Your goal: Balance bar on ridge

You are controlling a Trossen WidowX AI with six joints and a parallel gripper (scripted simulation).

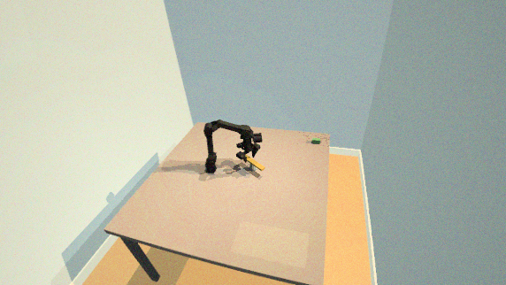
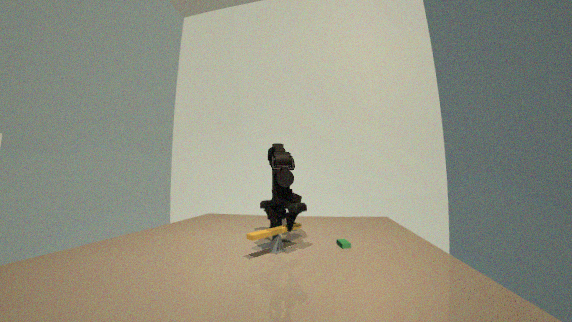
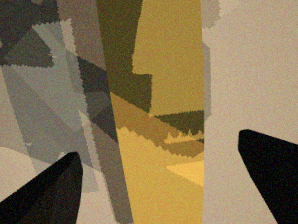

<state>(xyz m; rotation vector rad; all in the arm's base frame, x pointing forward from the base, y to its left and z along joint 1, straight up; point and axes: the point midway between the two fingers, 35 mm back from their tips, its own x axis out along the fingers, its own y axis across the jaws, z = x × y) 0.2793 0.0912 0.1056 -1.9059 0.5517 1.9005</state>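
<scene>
Right now the bar is 20 mm to the right of my gripper tip and 20 mm ahead of it. Also, from my gripper tip: green block: 460 mm ahead, 410 mm to the left, 50 mm below.
</scene>
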